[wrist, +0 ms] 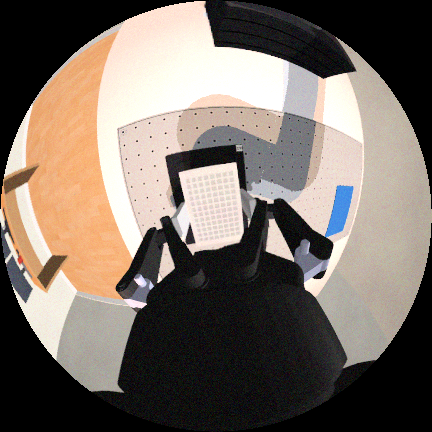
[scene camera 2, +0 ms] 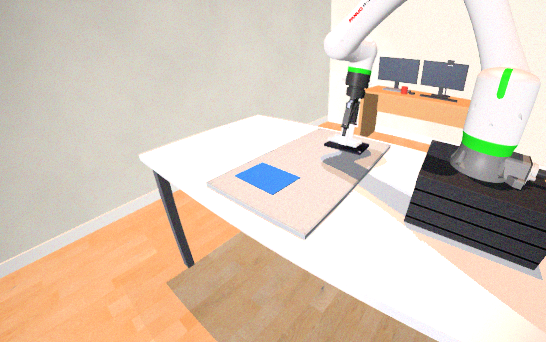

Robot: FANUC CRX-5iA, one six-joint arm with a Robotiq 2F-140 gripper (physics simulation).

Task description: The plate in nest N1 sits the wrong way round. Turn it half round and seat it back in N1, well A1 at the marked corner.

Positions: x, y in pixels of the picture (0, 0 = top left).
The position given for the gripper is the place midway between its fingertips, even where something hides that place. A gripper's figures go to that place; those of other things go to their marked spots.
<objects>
The gripper (wrist: 213, 203) is 22 cm from the lens. A white well plate (wrist: 211, 193) is 21 cm from the lens. A black nest (wrist: 201, 157) is 22 cm from the lens. A flat blue rectangle (wrist: 343, 193): 49 cm from the lens. The marked spots on the flat blue rectangle and the white well plate are 40 cm apart.
</objects>
